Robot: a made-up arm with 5 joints. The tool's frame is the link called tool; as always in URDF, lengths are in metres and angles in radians. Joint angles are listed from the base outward.
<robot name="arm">
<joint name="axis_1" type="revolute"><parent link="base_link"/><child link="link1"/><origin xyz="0 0 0.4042" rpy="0 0 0"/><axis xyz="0 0 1"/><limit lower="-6.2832" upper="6.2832"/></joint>
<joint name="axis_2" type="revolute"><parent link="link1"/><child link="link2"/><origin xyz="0 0 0" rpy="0 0 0"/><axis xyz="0 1 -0.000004"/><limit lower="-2.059" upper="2.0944"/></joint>
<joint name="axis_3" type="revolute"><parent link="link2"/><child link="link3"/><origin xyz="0.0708 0 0.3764" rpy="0 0 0"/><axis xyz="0 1 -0.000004"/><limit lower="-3.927" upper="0.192"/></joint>
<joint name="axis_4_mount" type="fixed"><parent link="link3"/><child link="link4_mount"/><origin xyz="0.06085 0 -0.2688" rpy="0 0 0"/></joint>
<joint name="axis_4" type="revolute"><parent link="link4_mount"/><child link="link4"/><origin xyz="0.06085 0 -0.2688" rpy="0 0 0"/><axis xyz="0 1 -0.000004"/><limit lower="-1.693" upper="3.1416"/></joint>
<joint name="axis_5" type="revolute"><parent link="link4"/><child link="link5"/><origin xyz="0.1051 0 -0.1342" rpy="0 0 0"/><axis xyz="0 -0.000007 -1"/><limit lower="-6.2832" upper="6.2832"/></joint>
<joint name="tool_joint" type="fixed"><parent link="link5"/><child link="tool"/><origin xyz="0 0 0" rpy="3.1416 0 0"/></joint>
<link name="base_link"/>
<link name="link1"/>
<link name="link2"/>
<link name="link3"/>
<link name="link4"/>
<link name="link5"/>
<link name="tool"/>
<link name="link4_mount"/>
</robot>
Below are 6 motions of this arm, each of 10 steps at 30 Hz.
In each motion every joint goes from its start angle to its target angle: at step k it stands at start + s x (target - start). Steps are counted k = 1, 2, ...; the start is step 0. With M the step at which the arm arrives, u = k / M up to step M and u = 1 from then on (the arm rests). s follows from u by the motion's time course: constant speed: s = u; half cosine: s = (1 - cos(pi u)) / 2; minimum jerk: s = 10 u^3 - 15 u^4 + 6 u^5.
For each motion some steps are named. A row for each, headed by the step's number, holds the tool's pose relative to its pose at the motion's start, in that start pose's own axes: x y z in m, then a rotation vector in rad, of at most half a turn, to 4 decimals.
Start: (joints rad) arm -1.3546 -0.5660 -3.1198 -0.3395 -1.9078
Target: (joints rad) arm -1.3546 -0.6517 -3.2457 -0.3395 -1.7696
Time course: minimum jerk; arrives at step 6
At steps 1, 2, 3, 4, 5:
1: -0.0020 0.0058 0.0002 -0.0071 -0.0025 0.0049
2: -0.0120 0.0342 0.0008 -0.0421 -0.0141 0.0290
3: -0.0285 0.0814 -0.0005 -0.1010 -0.0315 0.0690
4: -0.0450 0.1283 -0.0046 -0.1606 -0.0466 0.1089
5: -0.0548 0.1563 -0.0083 -0.1968 -0.0545 0.1328

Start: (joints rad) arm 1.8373 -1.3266 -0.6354 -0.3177 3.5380
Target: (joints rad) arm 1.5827 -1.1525 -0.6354 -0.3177 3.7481
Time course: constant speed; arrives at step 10
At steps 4, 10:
4: 0.0268 -0.0311 0.0259 0.1016 0.0292 0.0204
10: 0.0605 -0.0923 0.0555 0.2647 0.0522 0.0603

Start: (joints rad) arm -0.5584 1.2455 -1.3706 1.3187 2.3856
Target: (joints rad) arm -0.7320 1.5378 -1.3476 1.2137 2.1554
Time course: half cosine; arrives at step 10
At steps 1, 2, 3, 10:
1: 0.0001 -0.0027 0.0054 -0.0064 0.0010 -0.0041
2: 0.0003 -0.0103 0.0214 -0.0251 0.0037 -0.0160
3: 0.0007 -0.0211 0.0465 -0.0543 0.0072 -0.0350
10: 0.0047 -0.0624 0.2348 -0.2687 0.0069 -0.1821

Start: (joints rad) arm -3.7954 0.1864 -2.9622 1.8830 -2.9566
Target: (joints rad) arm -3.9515 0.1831 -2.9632 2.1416 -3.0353
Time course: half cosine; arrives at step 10
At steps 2, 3, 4, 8, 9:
2: 0.0023 -0.0063 0.0022 0.0157 0.0218 0.0020
3: 0.0052 -0.0137 0.0045 0.0334 0.0473 0.0046
4: 0.0090 -0.0229 0.0071 0.0549 0.0796 0.0085
8: 0.0267 -0.0594 0.0146 0.1323 0.2122 0.0300
9: 0.0292 -0.0640 0.0151 0.1411 0.2293 0.0334

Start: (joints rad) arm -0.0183 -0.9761 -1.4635 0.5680 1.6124
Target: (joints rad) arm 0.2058 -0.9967 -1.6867 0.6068 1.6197
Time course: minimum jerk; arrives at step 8
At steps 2, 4, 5, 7, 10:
2: -0.0020 -0.0120 -0.0130 0.0203 -0.0230 0.0079
4: -0.0023 -0.0555 -0.0654 0.0977 -0.1096 0.0423
5: 0.0027 -0.0781 -0.0965 0.1414 -0.1577 0.0648
7: 0.0132 -0.1020 -0.1329 0.1915 -0.2122 0.0935
10: 0.0140 -0.1034 -0.1352 0.1946 -0.2155 0.0954

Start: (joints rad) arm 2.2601 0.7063 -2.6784 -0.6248 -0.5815
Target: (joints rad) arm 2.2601 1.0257 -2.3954 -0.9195 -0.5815
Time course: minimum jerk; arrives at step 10
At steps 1, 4, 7, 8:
1: -0.0033 -0.0022 -0.0012 0.0014 -0.0022 0.0000
4: -0.1185 -0.0779 -0.0557 0.0537 -0.0816 0.0000
7: -0.2894 -0.1902 -0.1922 0.1415 -0.2152 0.0000
8: -0.3196 -0.2101 -0.2259 0.1592 -0.2422 0.0000

